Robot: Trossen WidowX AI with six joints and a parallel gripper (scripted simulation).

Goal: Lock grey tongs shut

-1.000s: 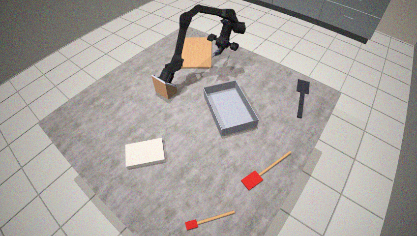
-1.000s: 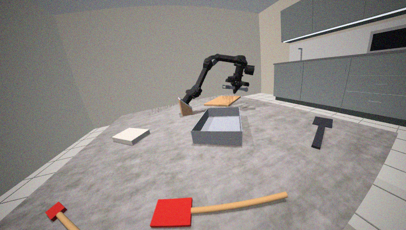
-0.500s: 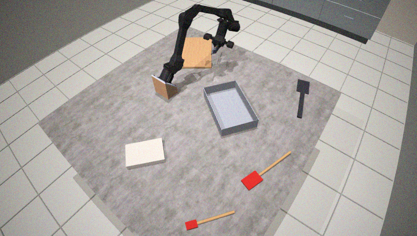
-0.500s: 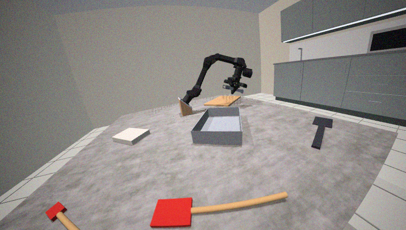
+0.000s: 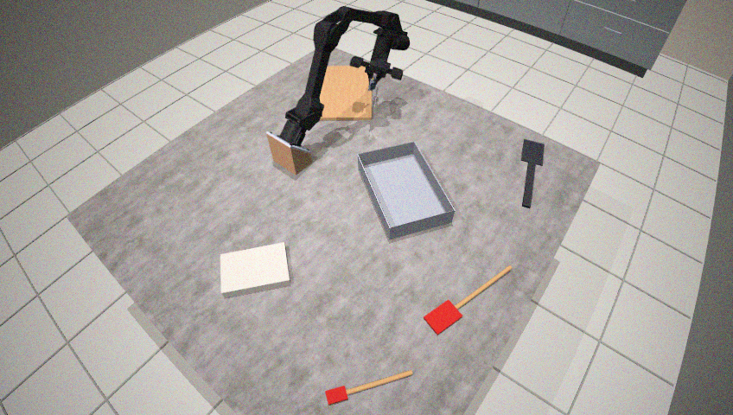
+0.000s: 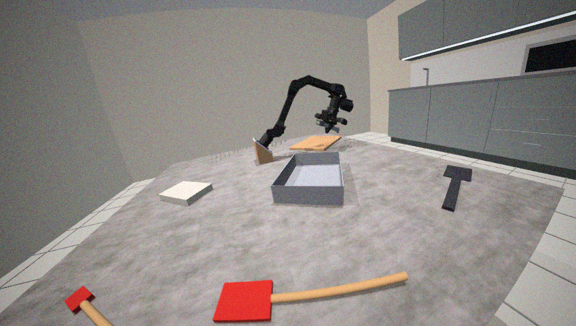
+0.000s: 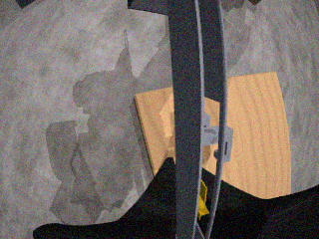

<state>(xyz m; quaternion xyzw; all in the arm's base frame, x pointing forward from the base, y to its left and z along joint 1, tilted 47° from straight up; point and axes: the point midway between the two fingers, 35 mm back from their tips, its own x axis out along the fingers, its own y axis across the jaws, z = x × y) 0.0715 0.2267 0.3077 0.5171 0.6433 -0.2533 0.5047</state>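
Now: gripper tip 160 mm past the wooden board, 80 mm above it and 40 mm to the right of it. From my gripper tip the other things lie so: grey roasting tin (310 mm ahead, 300 mm to the right, 60 mm below); yellow lock slider (40 mm above, 10 mm to the left); black spatula (620 mm ahead, 90 mm below, 40 mm to the left).
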